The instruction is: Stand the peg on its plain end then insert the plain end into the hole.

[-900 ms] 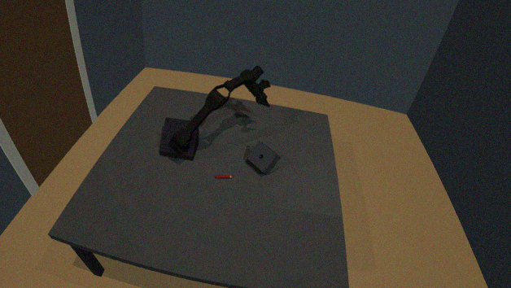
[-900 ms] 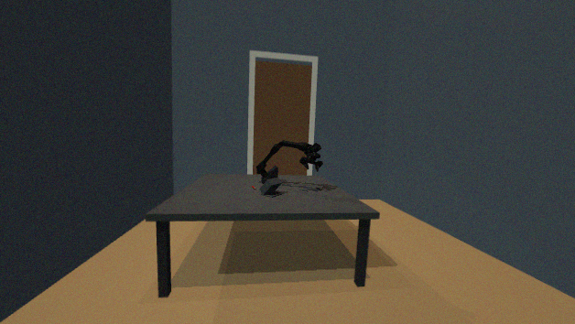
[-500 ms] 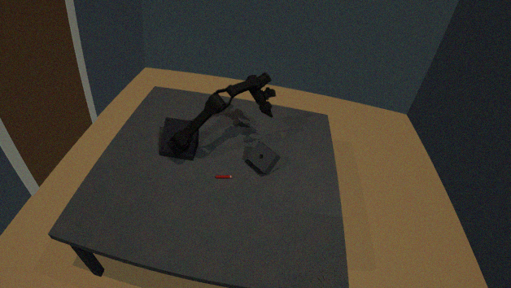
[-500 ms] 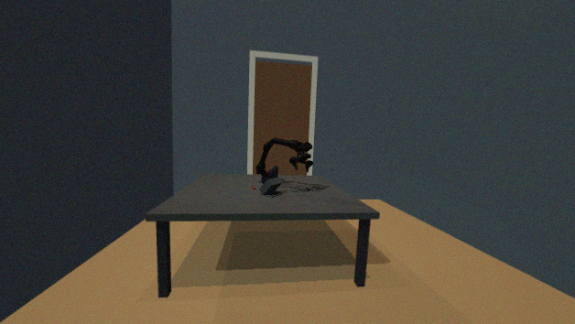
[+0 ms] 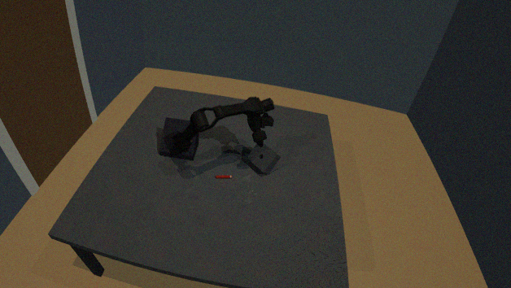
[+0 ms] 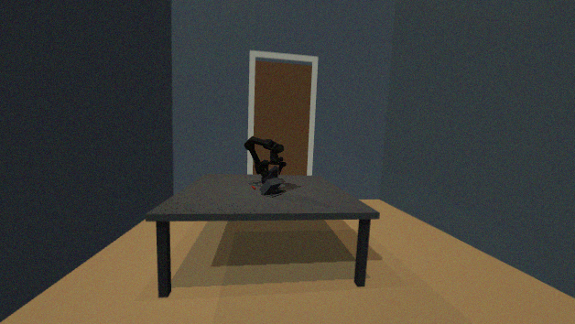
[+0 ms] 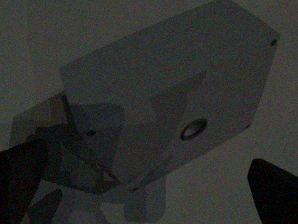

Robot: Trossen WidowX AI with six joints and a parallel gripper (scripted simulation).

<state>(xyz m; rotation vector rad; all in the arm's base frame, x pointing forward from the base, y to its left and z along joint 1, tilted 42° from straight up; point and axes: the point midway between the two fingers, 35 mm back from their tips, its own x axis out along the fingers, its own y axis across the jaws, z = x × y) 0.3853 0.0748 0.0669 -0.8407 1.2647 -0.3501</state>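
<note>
The red peg lies 140 mm behind my gripper tip, 140 mm to the right of it and 140 mm below it. From my gripper tip the other things lie so: panel: 30 mm ahead, 20 mm to the right, 80 mm below.
</note>
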